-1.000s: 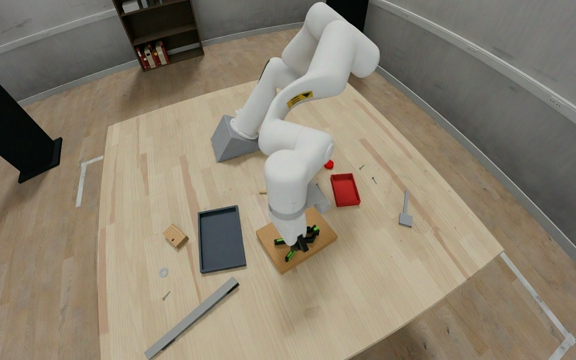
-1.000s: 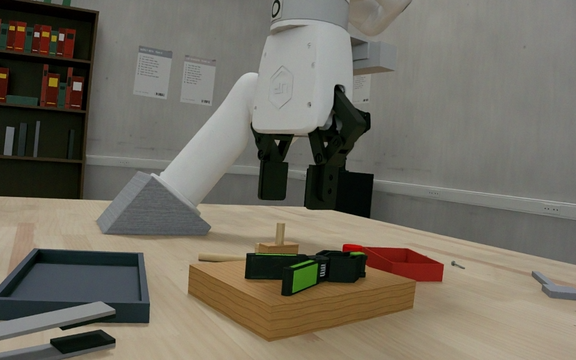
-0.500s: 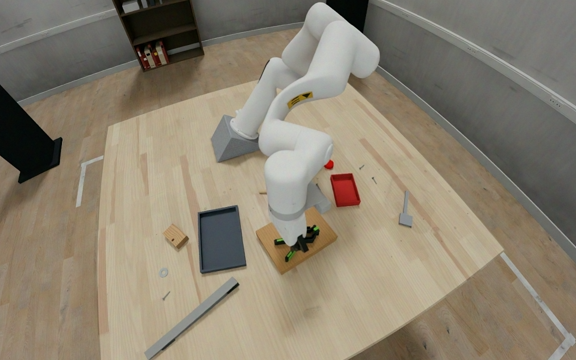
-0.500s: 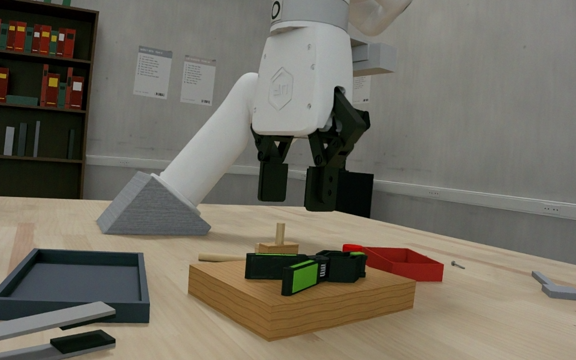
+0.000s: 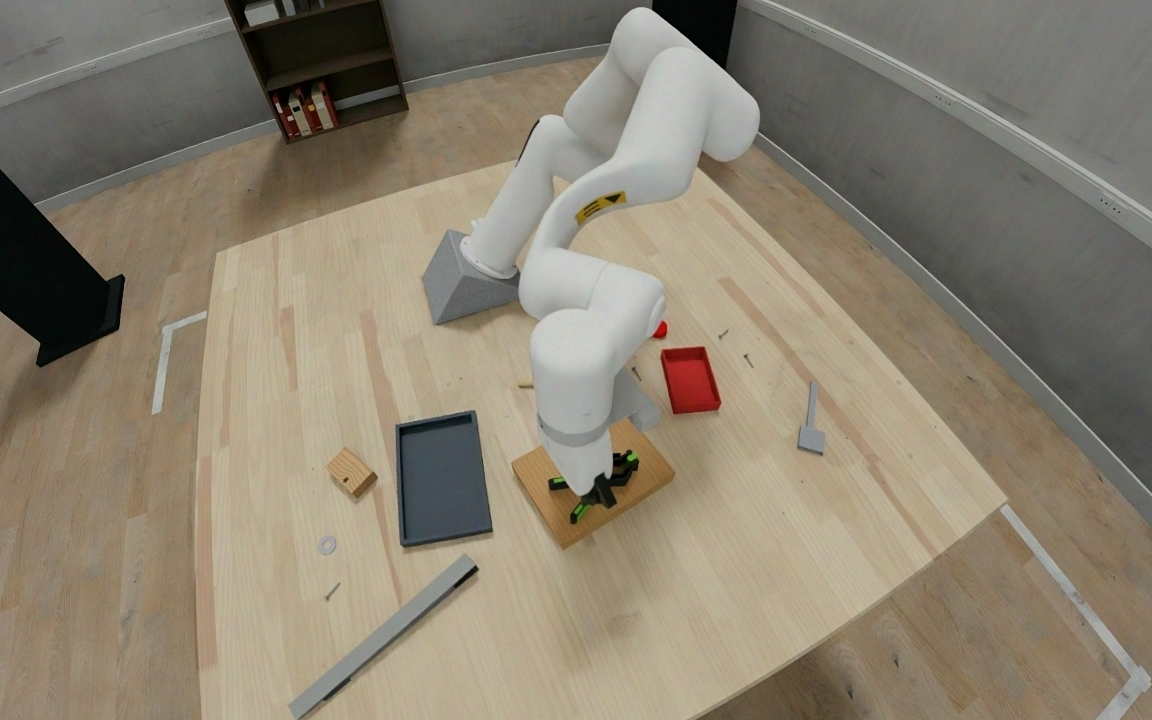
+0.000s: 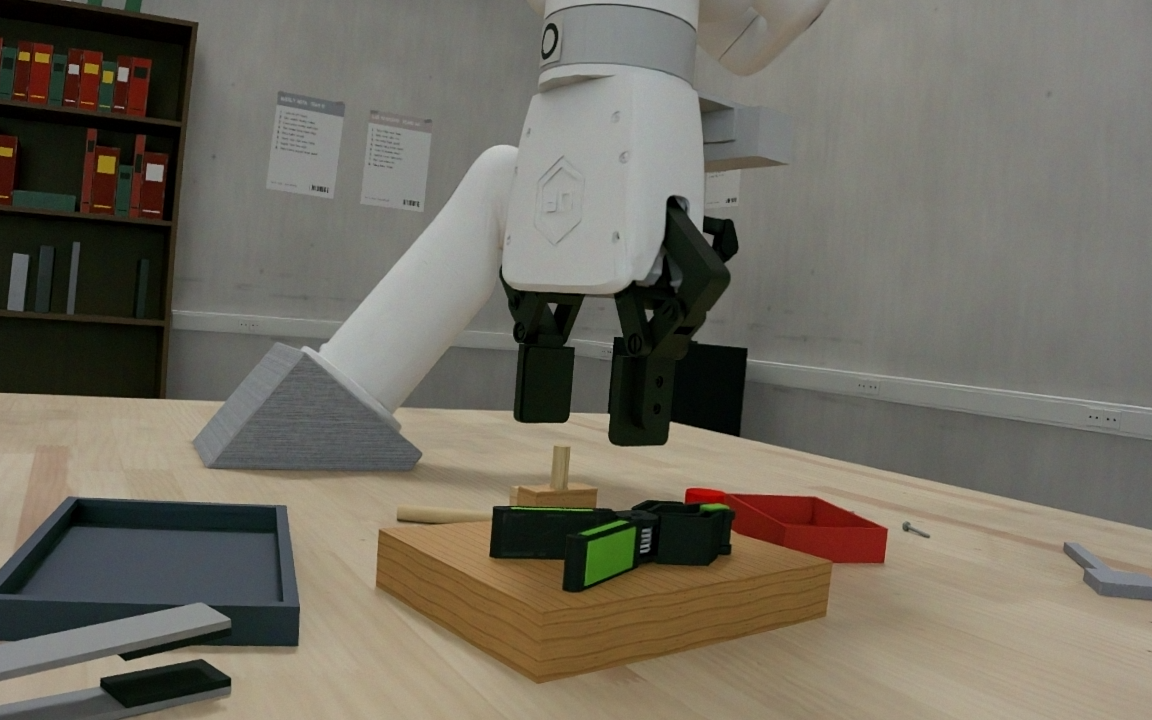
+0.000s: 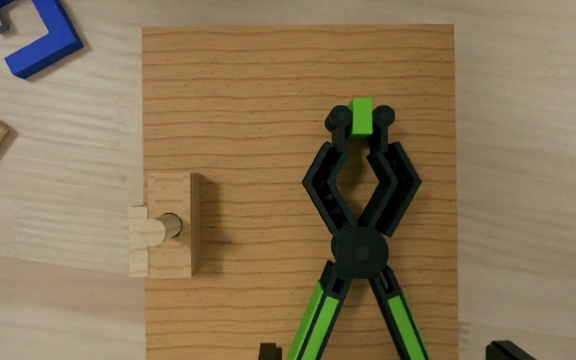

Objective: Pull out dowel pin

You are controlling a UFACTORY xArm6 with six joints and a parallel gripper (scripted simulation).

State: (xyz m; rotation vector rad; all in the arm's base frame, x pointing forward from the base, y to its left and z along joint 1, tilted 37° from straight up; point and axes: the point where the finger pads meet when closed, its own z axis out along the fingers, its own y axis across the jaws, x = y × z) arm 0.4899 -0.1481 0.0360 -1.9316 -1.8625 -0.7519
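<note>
My gripper is now 3 cm past the bench board, 4 cm to the right of it and 9 cm above it. From my hand the other things lie so: grey tray: 15 cm behind, 16 cm to the right, 10 cm below; dowel pin: 8 cm behind, 5 cm to the left, 6 cm below; small wooden block: 8 cm behind, 5 cm to the left, 7 cm below.
</note>
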